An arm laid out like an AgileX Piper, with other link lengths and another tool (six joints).
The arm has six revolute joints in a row. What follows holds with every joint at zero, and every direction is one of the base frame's.
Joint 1 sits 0.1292 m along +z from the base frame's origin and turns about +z.
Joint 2 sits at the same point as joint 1 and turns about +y.
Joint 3 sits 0.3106 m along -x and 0.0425 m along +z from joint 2 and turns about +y.
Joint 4 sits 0.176 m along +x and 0.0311 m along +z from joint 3 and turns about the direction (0.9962, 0, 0.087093).
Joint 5 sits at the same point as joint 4 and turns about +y.
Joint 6 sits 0.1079 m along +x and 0.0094 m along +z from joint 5 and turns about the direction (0.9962, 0, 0.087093).
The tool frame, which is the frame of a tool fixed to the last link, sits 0.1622 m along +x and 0.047 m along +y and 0.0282 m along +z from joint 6; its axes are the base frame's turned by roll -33.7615, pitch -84.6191 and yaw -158.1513 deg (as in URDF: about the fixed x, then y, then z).
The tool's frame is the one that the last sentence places.
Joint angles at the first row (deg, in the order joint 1, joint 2, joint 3, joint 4, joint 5, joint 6):
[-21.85, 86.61, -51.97, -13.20, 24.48, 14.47]
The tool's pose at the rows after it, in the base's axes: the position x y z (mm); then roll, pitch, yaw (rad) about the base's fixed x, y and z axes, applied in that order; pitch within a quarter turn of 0, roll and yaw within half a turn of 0:
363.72 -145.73 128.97 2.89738 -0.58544 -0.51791
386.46 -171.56 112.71 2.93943 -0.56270 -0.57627
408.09 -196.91 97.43 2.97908 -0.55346 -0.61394
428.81 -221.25 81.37 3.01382 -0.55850 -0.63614
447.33 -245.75 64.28 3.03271 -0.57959 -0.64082
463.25 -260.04 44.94 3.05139 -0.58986 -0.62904
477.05 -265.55 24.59 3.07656 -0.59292 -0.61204
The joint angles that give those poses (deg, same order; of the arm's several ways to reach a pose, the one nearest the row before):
[-25.76, 95.04, -56.82, -10.35, 23.75, 10.75]
[-29.24, 102.14, -62.73, -4.02, 23.43, 4.88]
[-32.46, 108.76, -68.83, 3.19, 23.31, -2.62]
[-35.17, 115.10, -74.59, 10.39, 22.74, -10.51]
[-37.39, 121.09, -79.74, 17.06, 21.35, -18.52]
[-38.71, 126.58, -84.38, 23.84, 20.95, -26.67]
[-39.43, 131.52, -88.24, 30.95, 21.15, -34.90]

